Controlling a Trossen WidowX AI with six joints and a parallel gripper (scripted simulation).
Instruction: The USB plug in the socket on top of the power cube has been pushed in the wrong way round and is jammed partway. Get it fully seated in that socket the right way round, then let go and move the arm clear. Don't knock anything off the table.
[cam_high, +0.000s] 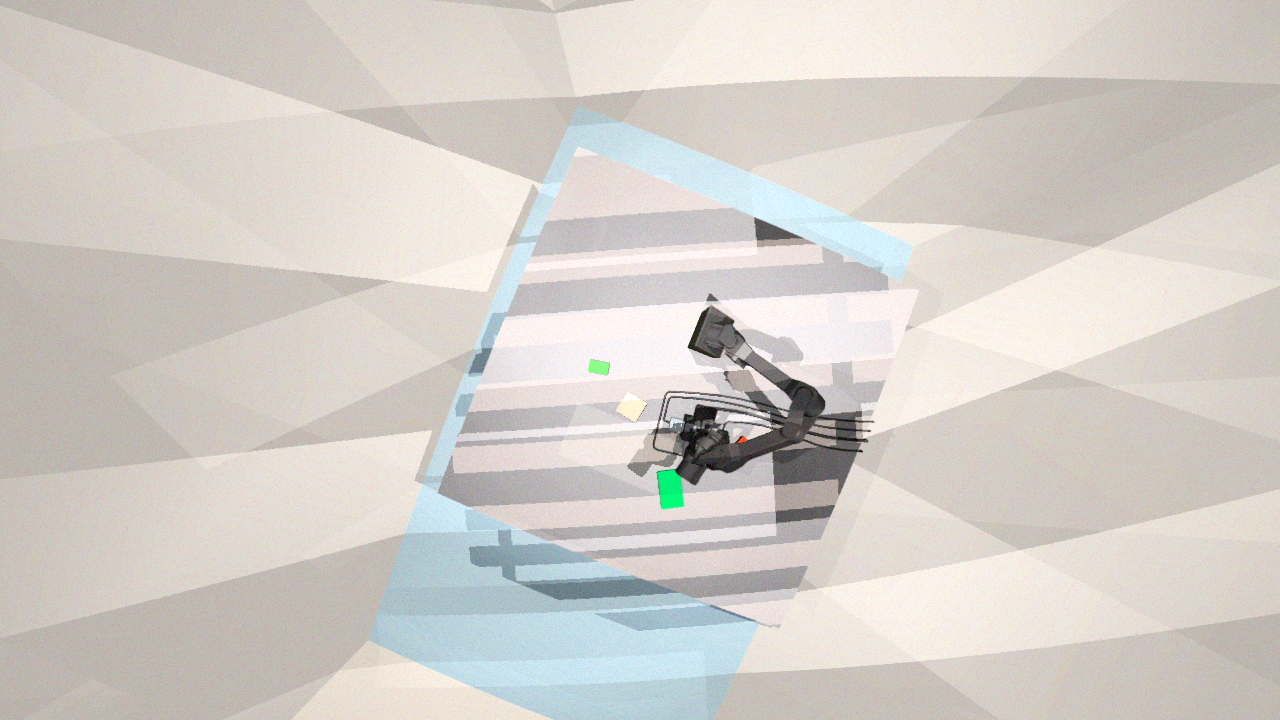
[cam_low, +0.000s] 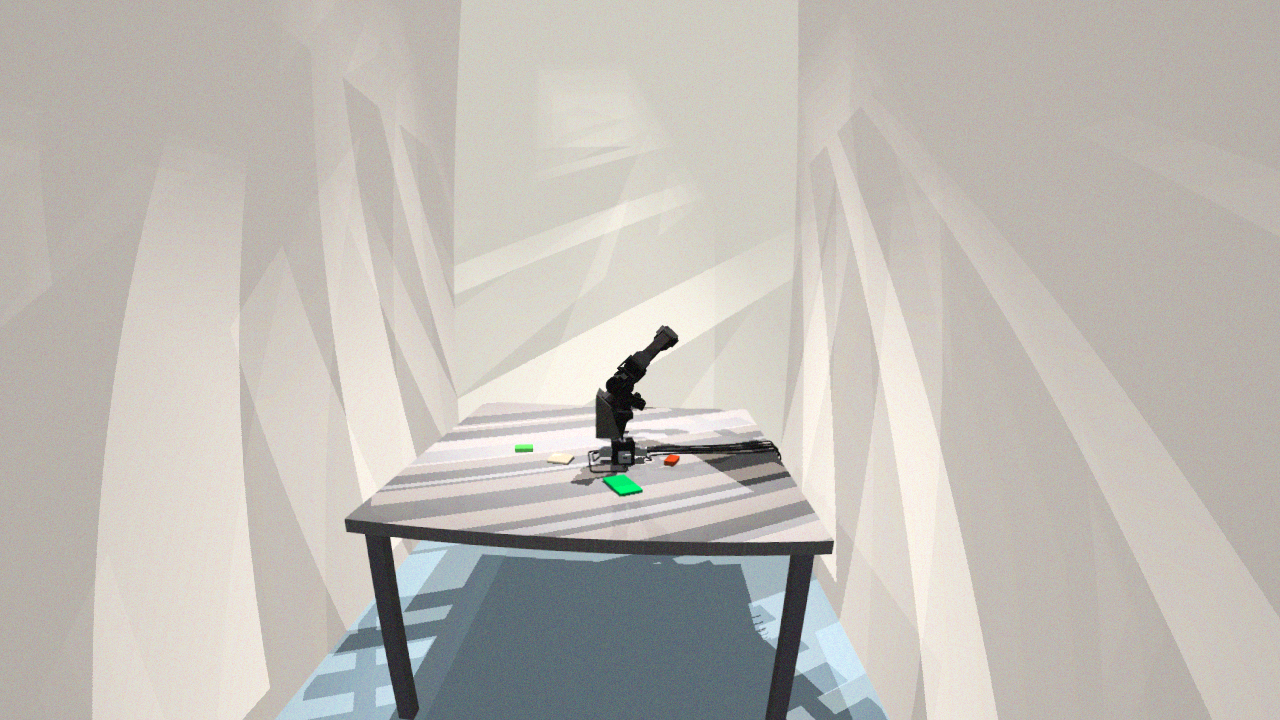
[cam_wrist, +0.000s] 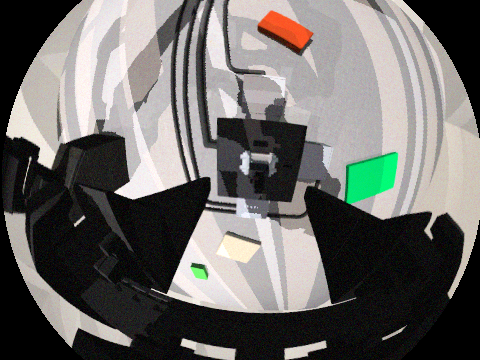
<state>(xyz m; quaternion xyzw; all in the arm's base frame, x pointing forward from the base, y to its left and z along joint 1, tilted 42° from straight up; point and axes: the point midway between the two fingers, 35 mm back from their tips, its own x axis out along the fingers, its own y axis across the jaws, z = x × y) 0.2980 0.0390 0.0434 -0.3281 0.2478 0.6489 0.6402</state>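
Right now the black USB plug is 2 cm below my gripper tip. From my gripper tip the other things lie so: orange block 1 cm ahead, 18 cm to the left, 10 cm below; large green tile 22 cm ahead, 1 cm to the left, 10 cm below; cream tile 21 cm to the right, 10 cm below.
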